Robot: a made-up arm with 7 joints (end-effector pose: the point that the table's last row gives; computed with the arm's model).
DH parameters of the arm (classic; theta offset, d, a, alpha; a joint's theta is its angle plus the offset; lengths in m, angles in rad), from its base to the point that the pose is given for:
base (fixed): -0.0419 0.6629 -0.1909 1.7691
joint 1: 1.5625 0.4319 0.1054 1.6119
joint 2: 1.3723 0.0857 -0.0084 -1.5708
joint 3: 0 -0.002 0.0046 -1.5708
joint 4: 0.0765 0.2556 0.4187 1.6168
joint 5: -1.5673 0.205 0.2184 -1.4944
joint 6: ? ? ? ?
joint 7: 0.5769 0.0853 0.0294 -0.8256
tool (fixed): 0.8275 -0.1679 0 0
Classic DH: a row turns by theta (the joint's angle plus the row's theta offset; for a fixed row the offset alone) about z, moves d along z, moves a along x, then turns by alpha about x.
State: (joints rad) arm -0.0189 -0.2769 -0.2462 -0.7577 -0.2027 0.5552 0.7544
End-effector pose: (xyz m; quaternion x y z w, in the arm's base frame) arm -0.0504 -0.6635 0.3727 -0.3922 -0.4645 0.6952 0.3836
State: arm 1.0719 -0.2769 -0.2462 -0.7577 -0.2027 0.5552 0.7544
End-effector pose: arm -0.0068 -0.7111 0.6001 -0.7442 -0.5371 0.3657 0.1546
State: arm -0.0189 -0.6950 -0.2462 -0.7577 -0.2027 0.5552 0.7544
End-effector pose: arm -0.0478 -0.7679 0.4916 -0.4620 -0.3119 0.7776 0.2908
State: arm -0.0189 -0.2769 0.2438 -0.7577 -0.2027 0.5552 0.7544
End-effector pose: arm -0.1271 -0.6815 0.3791 -0.5364 -0.3816 0.5609 0.5020
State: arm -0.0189 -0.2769 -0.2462 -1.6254 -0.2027 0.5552 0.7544
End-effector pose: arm -0.1328 -0.3556 0.2963 -0.1467 -0.6519 0.4675 0.5787
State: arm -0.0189 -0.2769 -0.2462 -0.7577 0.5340 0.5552 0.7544
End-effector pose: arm -0.0352 -0.8573 0.2888 -0.4397 -0.2192 0.5981 0.6331
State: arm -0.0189 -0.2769 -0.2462 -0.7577 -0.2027 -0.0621 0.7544
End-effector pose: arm -0.0652 -0.6466 0.3325 -0.1798 -0.3286 0.8644 0.3355
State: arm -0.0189 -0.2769 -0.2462 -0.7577 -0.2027 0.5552 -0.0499
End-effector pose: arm -0.0518 -0.7416 0.3113 -0.2917 -0.3096 0.5600 0.7110
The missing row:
joint 6: -0.0462 -0.0172 -0.0567 -1.5708
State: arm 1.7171 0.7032 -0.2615 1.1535 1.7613 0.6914 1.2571
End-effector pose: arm -0.6492 -1.0639 0.3897 -0.6707 -0.0867 -0.5431 0.4978
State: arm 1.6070 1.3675 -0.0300 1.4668 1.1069 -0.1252 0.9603
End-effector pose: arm -0.3659 -1.0932 0.4798 -0.6731 -0.4152 -0.0242 0.6115
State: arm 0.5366 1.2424 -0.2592 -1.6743 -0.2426 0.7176 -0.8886
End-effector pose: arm -0.2760 0.1004 0.7449 0.8048 -0.4044 0.2021 0.3846
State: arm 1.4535 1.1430 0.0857 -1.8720 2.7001 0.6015 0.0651
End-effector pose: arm -0.4005 0.1953 0.2923 0.2917 0.1879 0.6246 0.6996
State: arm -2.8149 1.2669 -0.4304 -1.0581 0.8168 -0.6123 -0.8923
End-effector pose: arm -0.2618 -0.0902 1.0538 -0.6964 -0.5002 0.4447 0.2590
